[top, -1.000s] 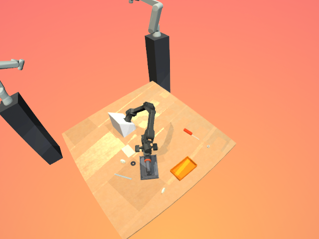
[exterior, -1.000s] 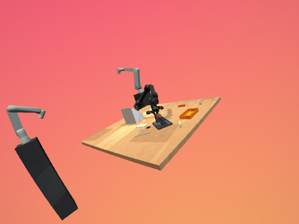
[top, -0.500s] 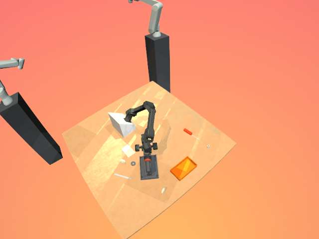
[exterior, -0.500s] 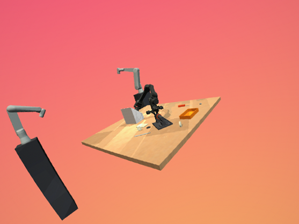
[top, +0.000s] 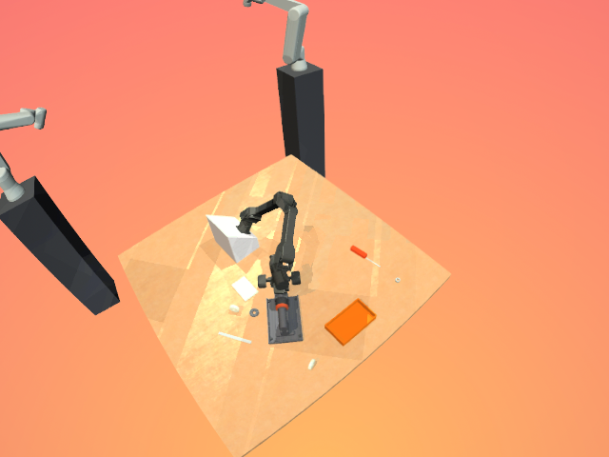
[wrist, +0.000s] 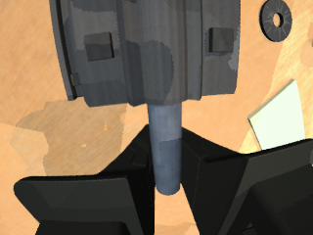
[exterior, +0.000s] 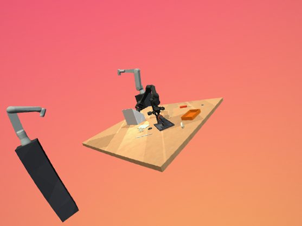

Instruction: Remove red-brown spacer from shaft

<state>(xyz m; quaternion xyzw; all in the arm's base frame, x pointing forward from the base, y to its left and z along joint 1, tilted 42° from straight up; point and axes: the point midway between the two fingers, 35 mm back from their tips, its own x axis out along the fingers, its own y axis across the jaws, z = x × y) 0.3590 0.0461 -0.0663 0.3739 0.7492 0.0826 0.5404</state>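
Now: the blue-grey shaft 60 mm ahead of my gripper tip, 30 mm to the right of it and 30 mm above it. From my gripper tip the other things lie so: red-brown spacer 100 mm ahead, 50 mm to the right, 30 mm above; grey support 120 mm ahead, 70 mm to the right; pale card 130 mm to the right, 130 mm behind, 40 mm below.
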